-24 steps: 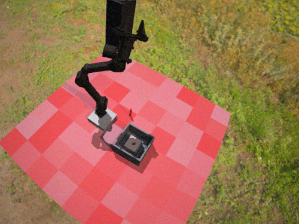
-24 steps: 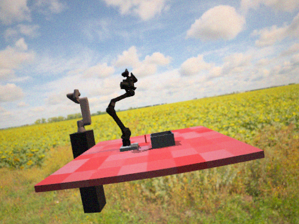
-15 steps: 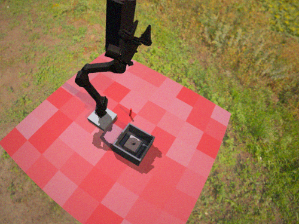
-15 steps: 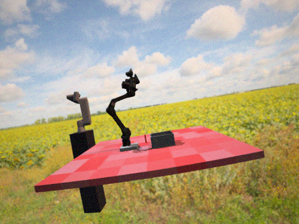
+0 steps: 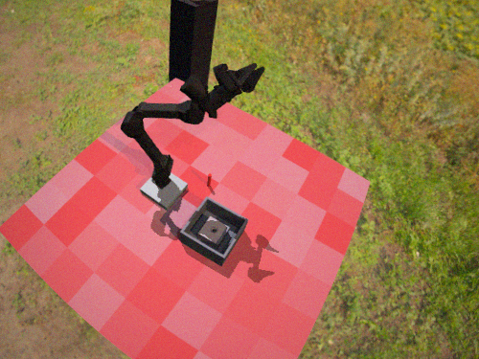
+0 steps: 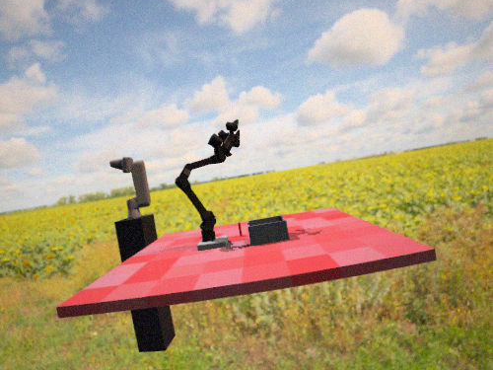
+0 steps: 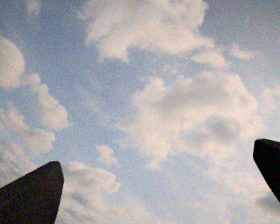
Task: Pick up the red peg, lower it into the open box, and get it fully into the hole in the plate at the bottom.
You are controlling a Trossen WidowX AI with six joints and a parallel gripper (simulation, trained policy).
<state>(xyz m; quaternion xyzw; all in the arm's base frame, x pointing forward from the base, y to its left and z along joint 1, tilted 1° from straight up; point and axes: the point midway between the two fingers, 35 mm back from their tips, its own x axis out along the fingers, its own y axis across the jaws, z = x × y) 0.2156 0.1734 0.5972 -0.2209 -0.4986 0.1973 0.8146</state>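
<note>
The red peg is 61 cm below my gripper tip, 9 cm behind it and 4 cm to the right of it. The rest, counted from my gripper tip: dark box: 62 cm below, 22 cm to the right, 8 cm ahead; then plate: 60 cm below, 22 cm to the right, 8 cm ahead.
</note>
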